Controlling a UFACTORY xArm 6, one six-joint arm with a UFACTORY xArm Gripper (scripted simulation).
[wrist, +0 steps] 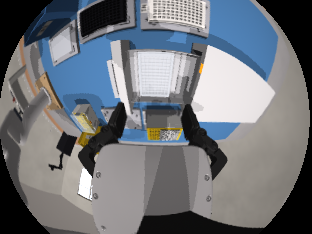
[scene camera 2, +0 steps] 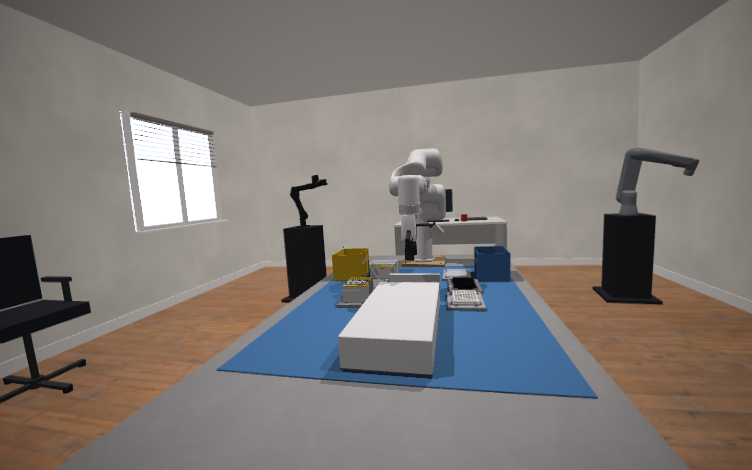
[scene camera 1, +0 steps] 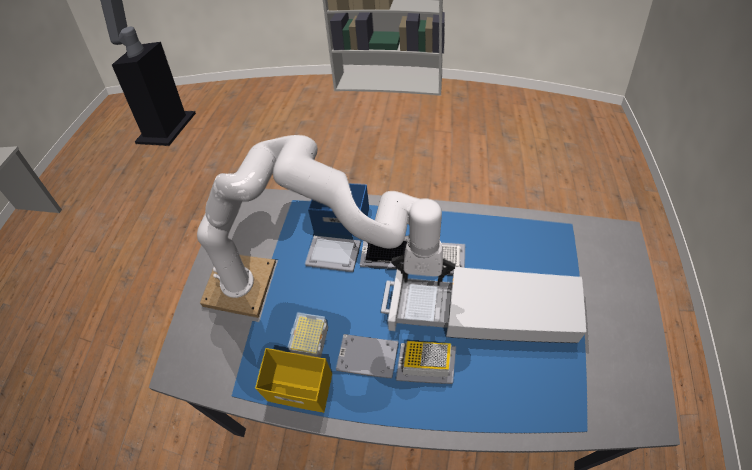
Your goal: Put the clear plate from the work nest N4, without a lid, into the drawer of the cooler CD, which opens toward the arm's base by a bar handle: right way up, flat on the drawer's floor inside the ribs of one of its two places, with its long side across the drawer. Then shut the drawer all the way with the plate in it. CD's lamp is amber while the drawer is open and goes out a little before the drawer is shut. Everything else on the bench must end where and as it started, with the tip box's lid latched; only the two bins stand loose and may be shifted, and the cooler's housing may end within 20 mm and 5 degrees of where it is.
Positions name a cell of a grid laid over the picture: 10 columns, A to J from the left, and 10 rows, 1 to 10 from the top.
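The gripper (scene camera 1: F6) appears in a scene that also has a pale flat piece (scene camera 1: E6). A blue bin (scene camera 1: E5) and a yellow bin (scene camera 1: D8) are visible too, and scene camera 2 takes in both: the blue bin (scene camera 2: G6) and the yellow bin (scene camera 2: E6). There is a white cooler (scene camera 1: G7) as well; the wrist view shows the cooler (wrist: H4), and so does scene camera 2, with the cooler (scene camera 2: F8).
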